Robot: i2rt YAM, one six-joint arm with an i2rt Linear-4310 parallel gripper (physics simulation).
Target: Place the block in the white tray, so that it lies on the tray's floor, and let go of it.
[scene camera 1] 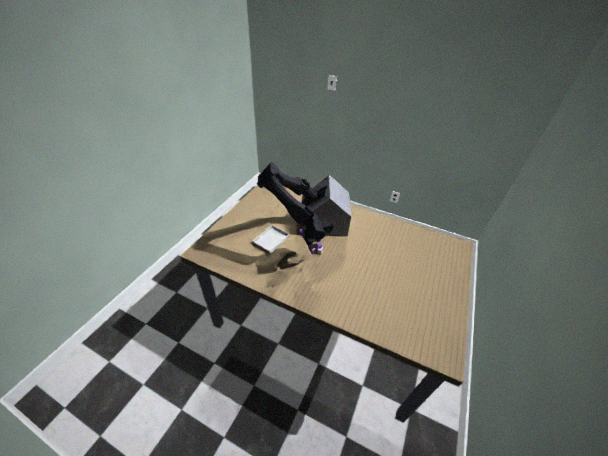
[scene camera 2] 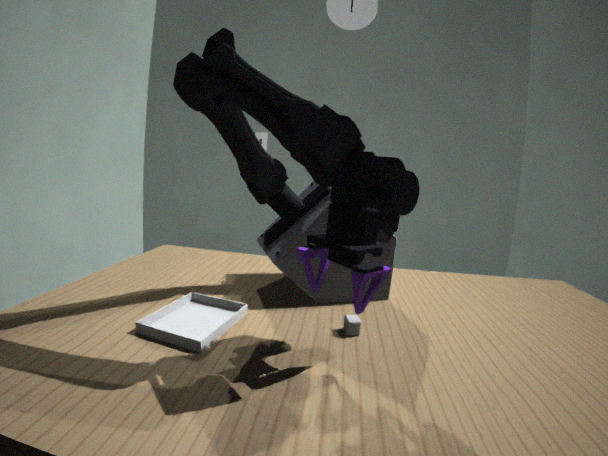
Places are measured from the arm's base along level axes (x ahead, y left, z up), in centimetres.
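Where they show: gripper, fingertip midpoint: [scene camera 1: 309, 247] [scene camera 2: 336, 301]; arm's base, origin of the base link: [scene camera 1: 314, 197] [scene camera 2: 297, 214].
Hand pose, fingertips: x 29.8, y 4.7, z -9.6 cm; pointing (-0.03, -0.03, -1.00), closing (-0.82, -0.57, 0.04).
Things, the pixels of their centre, and the offset from my fingertips. Level surfaces: height alone.
- small light-grey block, body centre: [scene camera 2: 352, 325] [scene camera 1: 319, 250] dx -5.9, dy +4.7, dz -6.9 cm
- shallow white tray, body centre: [scene camera 2: 195, 317] [scene camera 1: 271, 238] dx -7.2, dy -23.6, dz -7.3 cm
- wooden table, its level: dz -8.3 cm
A small light-grey block [scene camera 1: 320, 250] [scene camera 2: 352, 326] rests on the wooden table, to the right of the tray. The shallow white tray [scene camera 1: 270, 239] [scene camera 2: 192, 321] lies flat on the table, and its floor shows with no block on it. My gripper [scene camera 1: 309, 240] [scene camera 2: 337, 302] has purple fingers, spread wide and open, with nothing between them. It points down above the table. In the scene camera 2 view the right fingertip shows just above the block, and the left fingertip is farther left and higher. Whether a finger touches the block is hard to tell.
The large grey angular base block [scene camera 1: 339, 201] [scene camera 2: 372, 287] of my arm stands behind the gripper. The wooden table [scene camera 1: 400, 280] [scene camera 2: 480, 350] has its front edge beyond the tray and the arm's shadows. Walls stand behind and at the left.
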